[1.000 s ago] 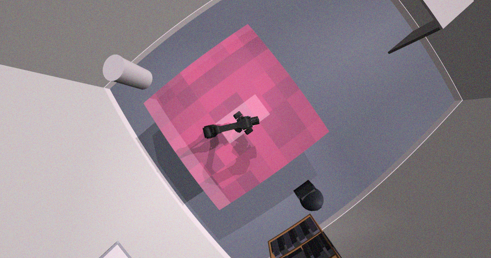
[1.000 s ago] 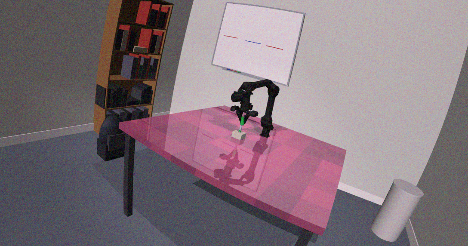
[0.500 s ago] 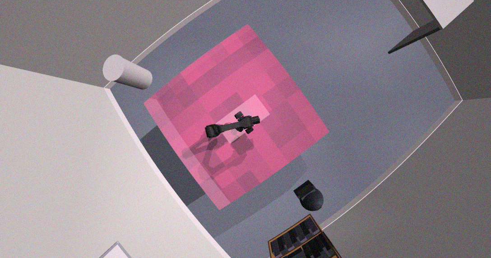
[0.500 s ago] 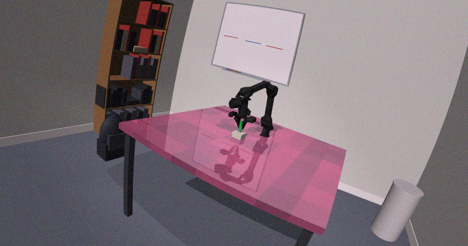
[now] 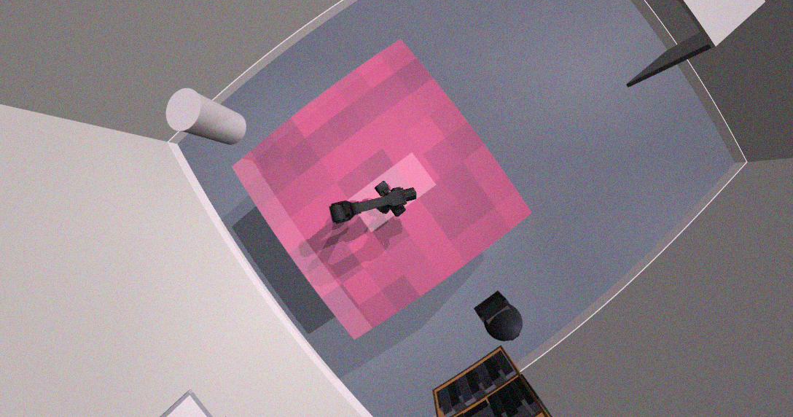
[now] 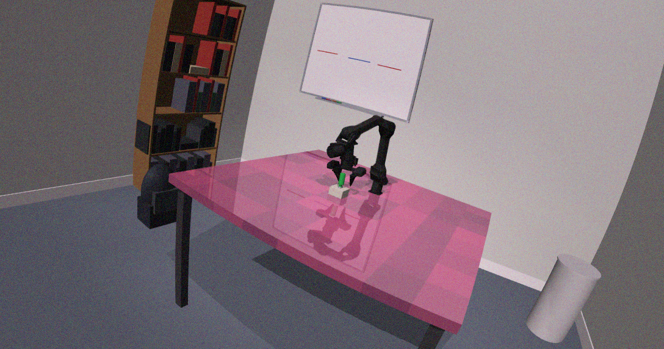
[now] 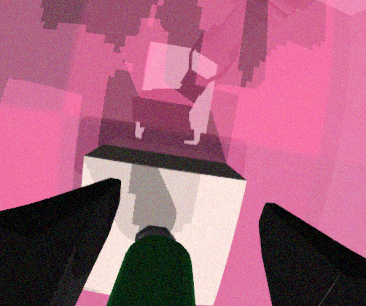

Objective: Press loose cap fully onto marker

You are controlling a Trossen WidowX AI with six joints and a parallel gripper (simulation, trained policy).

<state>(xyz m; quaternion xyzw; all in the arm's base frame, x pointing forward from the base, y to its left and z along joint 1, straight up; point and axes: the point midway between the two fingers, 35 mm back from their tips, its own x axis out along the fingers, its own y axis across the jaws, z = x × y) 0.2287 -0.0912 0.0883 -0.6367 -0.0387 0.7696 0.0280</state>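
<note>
Right now the green cap is 30 mm ahead of my gripper tip, 10 mm to the right of it and 30 mm above it. The rest, counted from my gripper tip: white holder block 30 mm ahead, 10 mm to the right, 40 mm below.
</note>
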